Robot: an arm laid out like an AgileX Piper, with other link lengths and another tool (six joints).
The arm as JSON. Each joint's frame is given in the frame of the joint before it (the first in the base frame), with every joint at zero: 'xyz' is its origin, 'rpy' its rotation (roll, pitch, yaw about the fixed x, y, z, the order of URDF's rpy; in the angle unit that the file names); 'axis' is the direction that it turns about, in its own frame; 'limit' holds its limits. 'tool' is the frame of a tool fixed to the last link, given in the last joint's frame.
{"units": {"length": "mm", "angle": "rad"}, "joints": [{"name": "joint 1", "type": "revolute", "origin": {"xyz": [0.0, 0.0, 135.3], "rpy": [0.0, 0.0, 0.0]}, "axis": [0.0, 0.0, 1.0], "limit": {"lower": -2.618, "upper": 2.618}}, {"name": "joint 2", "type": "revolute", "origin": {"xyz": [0.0, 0.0, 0.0], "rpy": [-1.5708, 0.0, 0.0]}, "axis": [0.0, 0.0, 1.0], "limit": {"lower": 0.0, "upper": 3.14}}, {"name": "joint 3", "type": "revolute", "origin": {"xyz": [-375.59, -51.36, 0.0], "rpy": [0.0, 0.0, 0.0]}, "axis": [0.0, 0.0, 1.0], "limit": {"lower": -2.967, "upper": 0.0}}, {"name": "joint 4", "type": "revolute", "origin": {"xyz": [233.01, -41.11, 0.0], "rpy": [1.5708, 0.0, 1.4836]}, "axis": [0.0, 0.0, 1.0], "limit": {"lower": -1.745, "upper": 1.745}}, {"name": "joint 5", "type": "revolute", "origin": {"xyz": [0.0, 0.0, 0.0], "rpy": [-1.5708, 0.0, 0.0]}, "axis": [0.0, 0.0, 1.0], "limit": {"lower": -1.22, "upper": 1.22}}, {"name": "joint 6", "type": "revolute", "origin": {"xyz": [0.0, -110.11, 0.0], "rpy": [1.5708, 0.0, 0.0]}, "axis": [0.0, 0.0, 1.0], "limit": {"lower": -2.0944, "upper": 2.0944}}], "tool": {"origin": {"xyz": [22.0, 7.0, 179.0], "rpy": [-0.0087, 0.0, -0.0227]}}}
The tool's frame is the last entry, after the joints.
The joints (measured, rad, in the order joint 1, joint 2, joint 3, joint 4, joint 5, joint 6), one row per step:
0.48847, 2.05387, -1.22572, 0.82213, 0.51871, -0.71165
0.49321, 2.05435, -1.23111, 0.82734, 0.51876, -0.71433
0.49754, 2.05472, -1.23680, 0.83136, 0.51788, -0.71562
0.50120, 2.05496, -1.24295, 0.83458, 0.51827, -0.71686
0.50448, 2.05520, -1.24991, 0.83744, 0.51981, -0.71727
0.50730, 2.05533, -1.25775, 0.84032, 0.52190, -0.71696
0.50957, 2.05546, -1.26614, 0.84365, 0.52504, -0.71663
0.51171, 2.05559, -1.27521, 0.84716, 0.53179, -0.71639
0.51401, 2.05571, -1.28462, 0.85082, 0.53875, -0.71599
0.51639, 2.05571, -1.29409, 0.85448, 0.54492, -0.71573
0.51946, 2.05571, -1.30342, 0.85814, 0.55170, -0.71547
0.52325, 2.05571, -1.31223, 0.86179, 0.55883, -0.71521
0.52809, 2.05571, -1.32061, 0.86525, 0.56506, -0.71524
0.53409, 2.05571, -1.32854, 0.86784, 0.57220, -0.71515
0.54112, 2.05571, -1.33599, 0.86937, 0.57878, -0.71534
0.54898, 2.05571, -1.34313, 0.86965, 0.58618, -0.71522
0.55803, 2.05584, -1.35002, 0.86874, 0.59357, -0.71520
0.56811, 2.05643, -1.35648, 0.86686, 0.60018, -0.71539
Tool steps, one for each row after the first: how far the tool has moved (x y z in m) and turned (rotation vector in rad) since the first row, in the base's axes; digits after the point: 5 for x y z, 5 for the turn. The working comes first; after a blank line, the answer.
Tool pose at each row, in the base's axes (x y z in m, rotation vector in rad; the steps are taken from these numbers as rounded here):
0.39453, 0.33688, 0.05169, -0.75278, 2.61264, 0.66521
0.39482, 0.34040, 0.05340, -0.75651, 2.60570, 0.67063
0.39557, 0.34364, 0.05519, -0.75875, 2.59850, 0.67473
0.39631, 0.34666, 0.05712, -0.76166, 2.59149, 0.67905
0.39710, 0.34970, 0.05927, -0.76411, 2.58476, 0.68419
0.39816, 0.35277, 0.06176, -0.76534, 2.57779, 0.68997
0.39926, 0.35583, 0.06446, -0.76593, 2.57099, 0.69684
0.39958, 0.35914, 0.06734, -0.76849, 2.56547, 0.70658
0.39985, 0.36261, 0.07038, -0.77108, 2.55971, 0.71676
0.40031, 0.36607, 0.07353, -0.77354, 2.55319, 0.72635
0.40025, 0.36980, 0.07666, -0.77737, 2.54695, 0.73661
0.39961, 0.37372, 0.07965, -0.78246, 2.54124, 0.74730
0.39866, 0.37791, 0.08251, -0.78901, 2.53504, 0.75737
0.39680, 0.38237, 0.08516, -0.79852, 2.52950, 0.76773
0.39450, 0.38695, 0.08757, -0.81059, 2.52363, 0.77693
0.39147, 0.39162, 0.08974, -0.82529, 2.51834, 0.78594
0.38784, 0.39649, 0.09165, -0.84300, 2.51293, 0.79415
0.38381, 0.40146, 0.09308, -0.86286, 2.50749, 0.80104

0.00029, 0.00352, 0.00171, 0.00520, -0.00386, 0.00349
0.00104, 0.00676, 0.00350, 0.01000, -0.00853, 0.00572
0.00178, 0.00978, 0.00543, 0.01473, -0.01289, 0.00848
0.00257, 0.01282, 0.00758, 0.01993, -0.01670, 0.01106
0.00363, 0.01589, 0.01007, 0.02584, -0.02052, 0.01291
0.00473, 0.01895, 0.01277, 0.03245, -0.02379, 0.01450
0.00505, 0.02226, 0.01565, 0.03989, -0.02464, 0.01799
0.00532, 0.02573, 0.01869, 0.04767, -0.02549, 0.02160
0.00578, 0.02919, 0.02184, 0.05543, -0.02721, 0.02502
0.00572, 0.03292, 0.02497, 0.06321, -0.02828, 0.02956
0.00508, 0.03684, 0.02796, 0.07078, -0.02859, 0.03507
0.00413, 0.04103, 0.03082, 0.07789, -0.02943, 0.04153
0.00227, 0.04549, 0.03347, 0.08431, -0.02931, 0.05016
-0.00003, 0.05007, 0.03588, 0.08967, -0.02971, 0.06043
-0.00306, 0.05474, 0.03805, 0.09414, -0.02941, 0.07253
-0.00669, 0.05961, 0.03996, 0.09755, -0.02920, 0.08665
-0.01072, 0.06458, 0.04139, 0.09974, -0.02926, 0.10207

